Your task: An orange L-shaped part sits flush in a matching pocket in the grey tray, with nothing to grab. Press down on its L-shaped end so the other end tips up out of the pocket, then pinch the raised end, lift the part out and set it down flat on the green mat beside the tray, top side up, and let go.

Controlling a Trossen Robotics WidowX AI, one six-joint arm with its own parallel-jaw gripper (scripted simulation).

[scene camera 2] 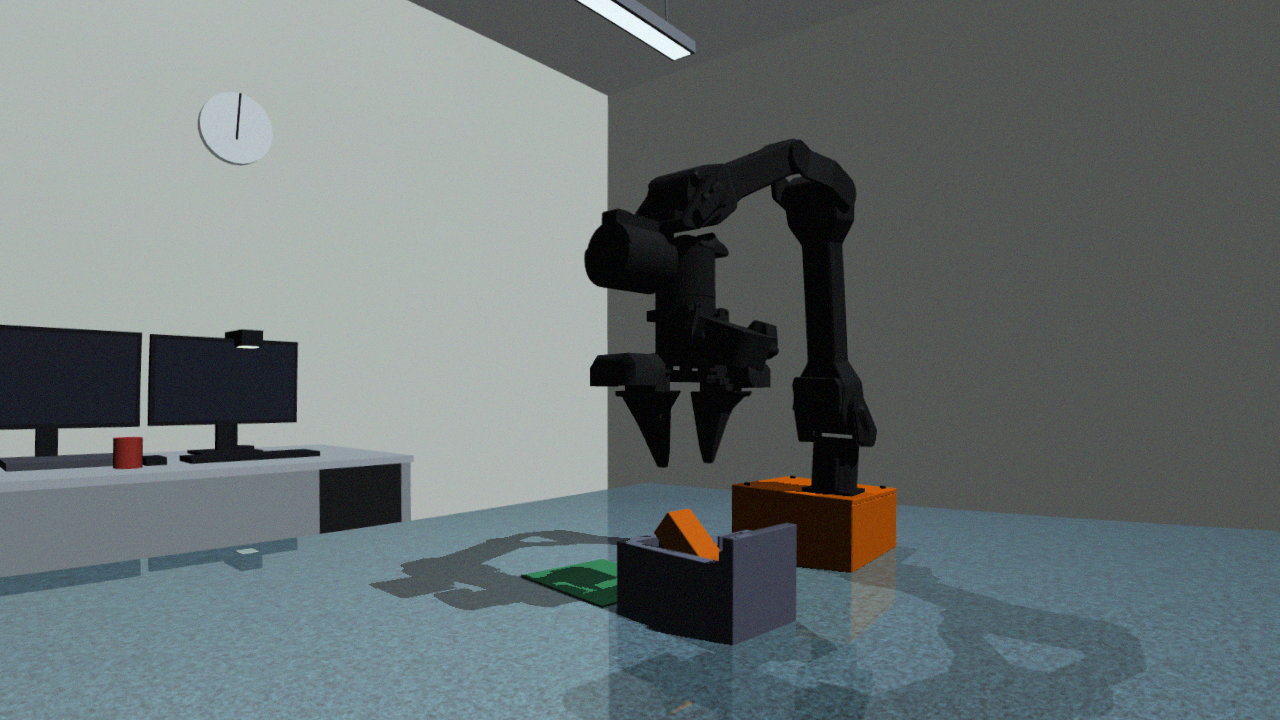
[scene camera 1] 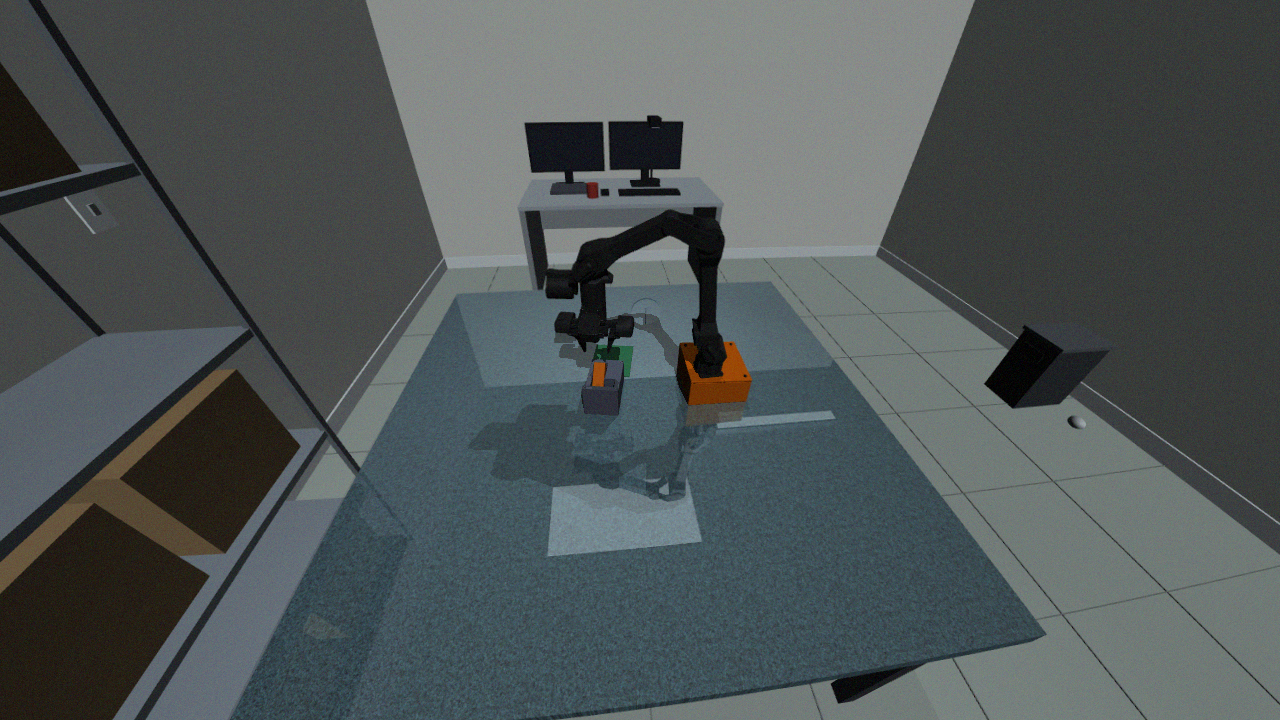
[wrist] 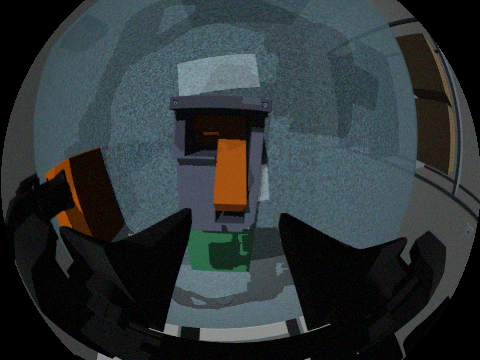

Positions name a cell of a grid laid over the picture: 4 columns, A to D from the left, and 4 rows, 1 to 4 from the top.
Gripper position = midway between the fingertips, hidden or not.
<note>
My gripper (scene camera 2: C3) is open, with nothing in its grasp. I also see a green mat (scene camera 2: B4).
My gripper is seen too in scene camera 1 (scene camera 1: B2) and in the wrist view (wrist: B3). The green mat also shows in the wrist view (wrist: B3).
</note>
